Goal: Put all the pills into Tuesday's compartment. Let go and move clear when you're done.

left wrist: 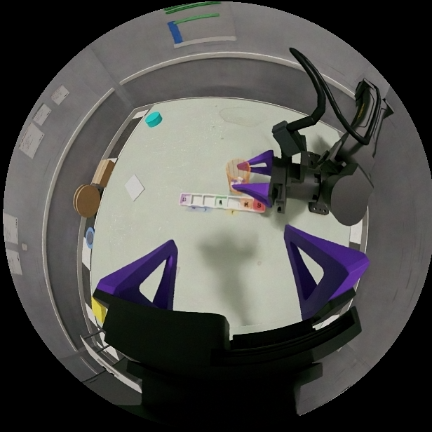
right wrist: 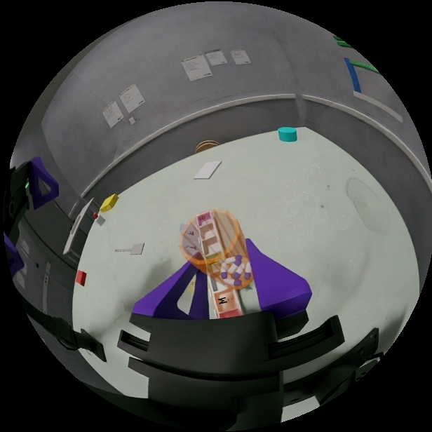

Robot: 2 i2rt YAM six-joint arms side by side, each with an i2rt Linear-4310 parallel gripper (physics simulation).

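An orange see-through cup [left wrist: 231, 172] [right wrist: 229, 245] holds several white-and-purple pills [left wrist: 238, 183] [right wrist: 236, 271] at its bottom. My right gripper [left wrist: 234, 176] [right wrist: 223, 250] is shut on it, close to the far side of the pill organizer [left wrist: 209, 201] [right wrist: 226, 301]; its height is hard to tell. Tuesday's compartment [left wrist: 233, 202] stands open between the orange M lid and the green lid, its yellow lid [left wrist: 233, 212] folded towards the near side. In the right wrist view the cup and finger partly hide it. My left gripper [left wrist: 228, 238] [right wrist: 38, 215] is open and empty, high above the near table.
A white card [left wrist: 134, 187] [right wrist: 208, 170] and a teal round block [left wrist: 154, 119] [right wrist: 287, 134] lie on the table. A yellow block [left wrist: 98, 309] [right wrist: 109, 202] is at the left edge. A grey key-like piece [right wrist: 136, 249] and a red block [right wrist: 80, 278] show too. Two blue lids [left wrist: 199, 209] are folded open.
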